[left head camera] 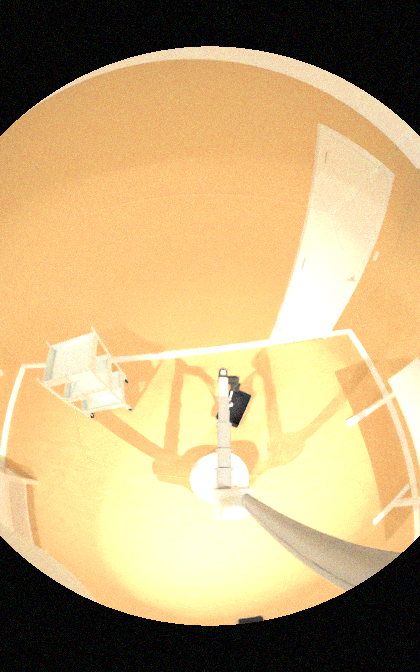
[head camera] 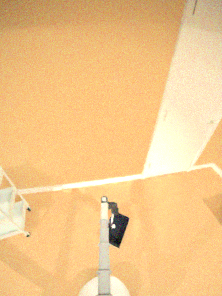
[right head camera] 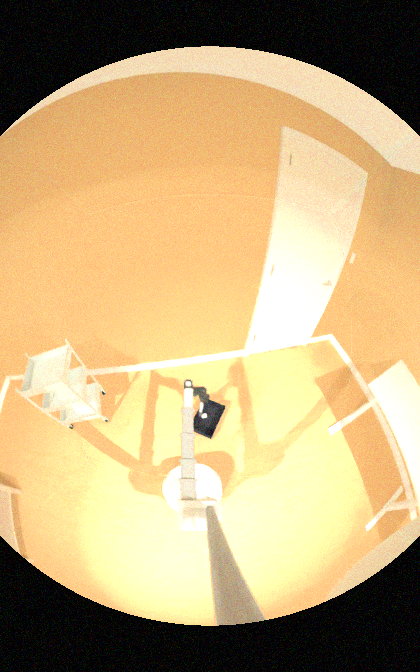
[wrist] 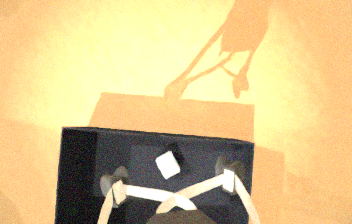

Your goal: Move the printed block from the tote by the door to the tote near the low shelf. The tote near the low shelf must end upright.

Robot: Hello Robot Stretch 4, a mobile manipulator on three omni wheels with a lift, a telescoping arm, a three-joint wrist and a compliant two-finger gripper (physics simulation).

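Frame: origin at the robot's base, x ahead, y left, z up, level; centimetres.
Seen in the pictures: gripper, between the fingertips: [wrist: 173, 173].
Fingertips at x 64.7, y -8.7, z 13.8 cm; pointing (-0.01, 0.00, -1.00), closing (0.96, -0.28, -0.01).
Pixels of each thing's top centre, then the offset from my fingertips to it.
- printed block, centre of its top: [wrist: 168, 165] dx -1.4, dy -1.3, dz -13.3 cm
- dark tote, centre of its top: [wrist: 152, 201] [head camera: 116, 226] dx -4.9, dy -4.2, dz -6.5 cm
The printed block [wrist: 168, 164] [right head camera: 204, 415] is a small white piece. It lies on the floor of the dark tote [wrist: 77, 165] [head camera: 120, 234] [left head camera: 241, 411] [right head camera: 213, 425], which stands upright by the door. My gripper [wrist: 173, 173] is open above this tote. In the wrist view its two fingertips are to the left and right of the block, slightly nearer the bottom edge, and apart from it. The tote's near end is cut off by the wrist view's lower edge. The tote near the low shelf cannot be made out.
A white door [head camera: 180, 115] [left head camera: 335, 230] [right head camera: 305, 230] is in the far wall, beyond the tote to the right. A pale wheeled cart [left head camera: 75, 352] [right head camera: 47, 370] stands at the left. A white table [left head camera: 409, 392] [right head camera: 400, 395] is at the right. A dark object [left head camera: 250, 620] shows at the bottom edge.
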